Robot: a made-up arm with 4 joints.
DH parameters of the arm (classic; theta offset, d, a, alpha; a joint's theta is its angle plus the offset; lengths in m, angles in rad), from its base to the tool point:
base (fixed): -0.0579 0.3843 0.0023 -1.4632
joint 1: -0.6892 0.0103 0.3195 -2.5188
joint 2: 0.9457 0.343 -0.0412 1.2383
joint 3: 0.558 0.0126 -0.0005 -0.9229
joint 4: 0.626 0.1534 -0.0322 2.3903
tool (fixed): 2.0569 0.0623 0 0
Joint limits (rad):
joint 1: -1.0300..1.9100
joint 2: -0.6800..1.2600
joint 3: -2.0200..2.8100
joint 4: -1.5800..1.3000
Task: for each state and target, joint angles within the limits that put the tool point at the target. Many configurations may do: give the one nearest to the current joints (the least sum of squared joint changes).
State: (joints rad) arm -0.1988 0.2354 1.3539 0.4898
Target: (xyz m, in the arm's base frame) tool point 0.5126 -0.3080 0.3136
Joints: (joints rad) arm 0.1711 0.8966 0.9412 0.6203
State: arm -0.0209 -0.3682 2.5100 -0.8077
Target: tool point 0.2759 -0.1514 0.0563
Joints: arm 0.7256 -0.6800 1.8027 -0.5322
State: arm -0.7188 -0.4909 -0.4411 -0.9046
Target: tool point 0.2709 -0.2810 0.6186
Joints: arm -1.0281 -0.6800 0.2449 -1.1594
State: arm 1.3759 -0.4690 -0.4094 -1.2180
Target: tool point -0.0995 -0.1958 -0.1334
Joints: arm 1.6680 0.2939 -0.1782 -0.9953
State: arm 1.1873 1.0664 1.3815 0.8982
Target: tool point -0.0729 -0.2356 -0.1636
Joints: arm 1.7393 0.9119 0.7965 1.0448
